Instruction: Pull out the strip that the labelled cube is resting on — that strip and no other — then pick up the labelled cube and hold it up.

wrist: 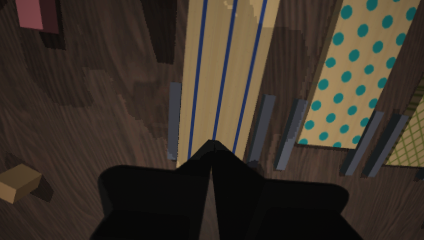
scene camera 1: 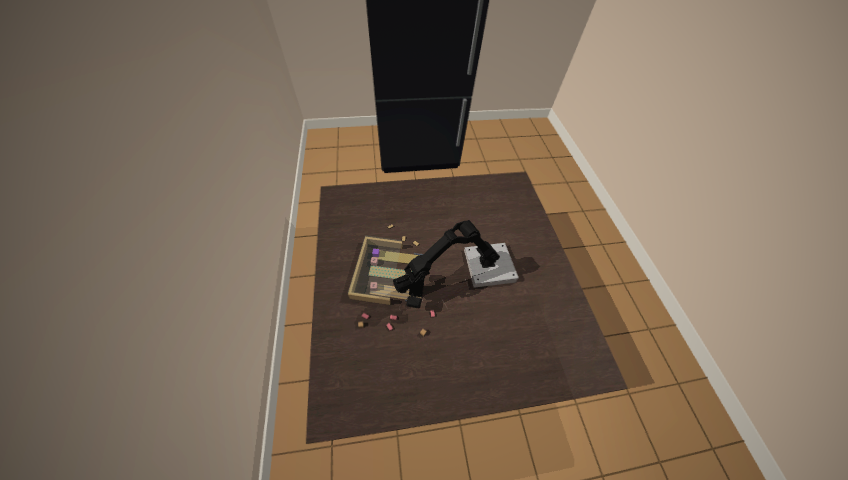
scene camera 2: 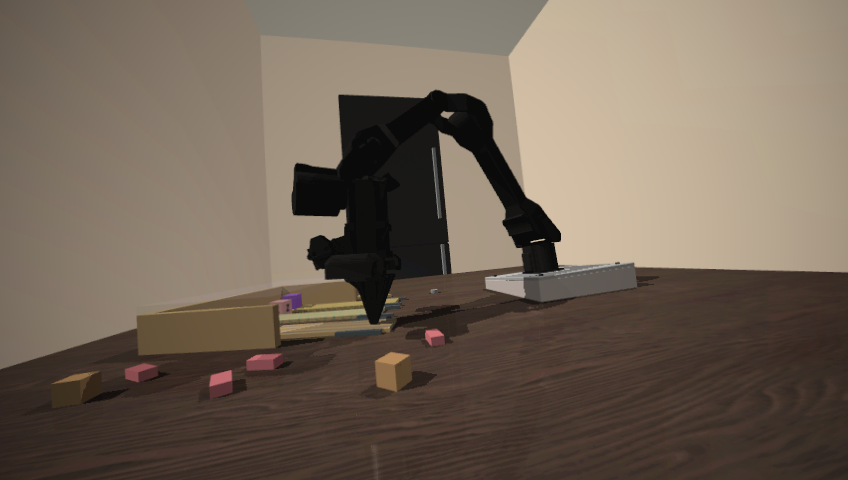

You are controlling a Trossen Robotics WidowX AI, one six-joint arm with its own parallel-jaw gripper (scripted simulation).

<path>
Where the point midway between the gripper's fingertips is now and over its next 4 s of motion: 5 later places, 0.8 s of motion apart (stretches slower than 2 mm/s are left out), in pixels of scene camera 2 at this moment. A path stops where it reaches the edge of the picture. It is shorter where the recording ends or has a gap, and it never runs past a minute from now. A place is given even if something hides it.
My gripper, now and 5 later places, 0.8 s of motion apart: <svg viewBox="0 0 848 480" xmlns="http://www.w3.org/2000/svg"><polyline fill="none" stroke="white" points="374,323 397,322 420,320 444,319 466,318 460,292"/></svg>
</path>
